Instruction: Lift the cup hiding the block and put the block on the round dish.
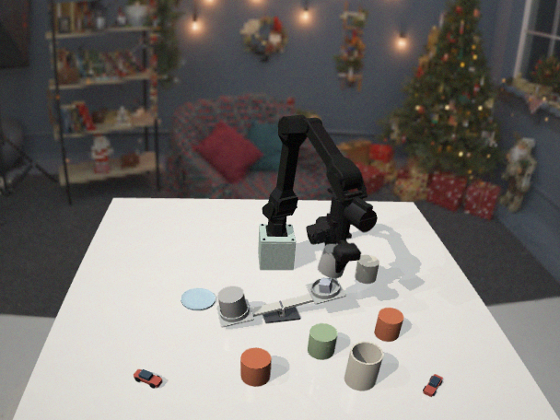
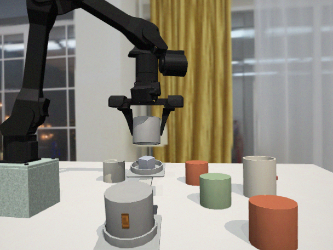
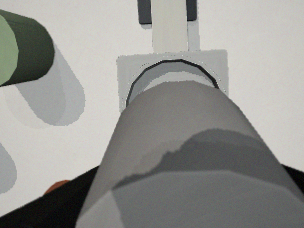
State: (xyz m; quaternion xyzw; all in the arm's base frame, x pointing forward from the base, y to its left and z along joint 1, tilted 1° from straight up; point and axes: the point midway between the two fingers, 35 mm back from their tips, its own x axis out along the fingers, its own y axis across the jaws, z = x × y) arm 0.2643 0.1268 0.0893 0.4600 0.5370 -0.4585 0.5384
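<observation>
Right now the pale grey block is 10 mm to the right of my gripper tip and 70 mm below it. From my gripper tip the other things lie so: beige cup (140 mm behind, 140 mm to the left, 120 mm below); then green cylinder (190 mm ahead, 40 mm to the right, 120 mm below); then pale blue round dish (50 mm behind, 370 mm to the right, 150 mm below).
</observation>
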